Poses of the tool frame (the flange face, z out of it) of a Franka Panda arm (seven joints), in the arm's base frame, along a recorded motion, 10 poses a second.
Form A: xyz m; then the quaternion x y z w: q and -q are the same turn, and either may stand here.
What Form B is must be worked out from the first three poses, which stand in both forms.
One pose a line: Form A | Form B
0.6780, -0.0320, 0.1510, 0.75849, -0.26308, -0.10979, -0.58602 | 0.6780, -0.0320, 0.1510, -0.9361, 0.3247, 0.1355, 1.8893
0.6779, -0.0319, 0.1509, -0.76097, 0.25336, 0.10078, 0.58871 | 0.6779, -0.0319, 0.1509, -0.9414, 0.3134, 0.1247, 1.8827
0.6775, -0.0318, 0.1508, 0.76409, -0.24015, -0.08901, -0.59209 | 0.6775, -0.0318, 0.1508, -0.9482, 0.2980, 0.1105, 1.8743
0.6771, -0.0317, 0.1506, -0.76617, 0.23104, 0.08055, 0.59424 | 0.6771, -0.0317, 0.1506, -0.9526, 0.2873, 0.1002, 1.8690
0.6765, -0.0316, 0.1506, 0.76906, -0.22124, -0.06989, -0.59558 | 0.6765, -0.0316, 0.1506, -0.9574, 0.2754, 0.0870, 1.8656
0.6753, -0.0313, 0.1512, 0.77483, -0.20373, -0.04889, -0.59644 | 0.6753, -0.0313, 0.1512, -0.9653, 0.2538, 0.0609, 1.8635
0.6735, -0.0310, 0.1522, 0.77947, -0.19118, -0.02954, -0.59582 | 0.6735, -0.0310, 0.1522, -0.9706, 0.2380, 0.0368, 1.8650
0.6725, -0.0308, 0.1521, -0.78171, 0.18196, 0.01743, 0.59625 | 0.6725, -0.0308, 0.1521, -0.9737, 0.2267, 0.0217, 1.8639
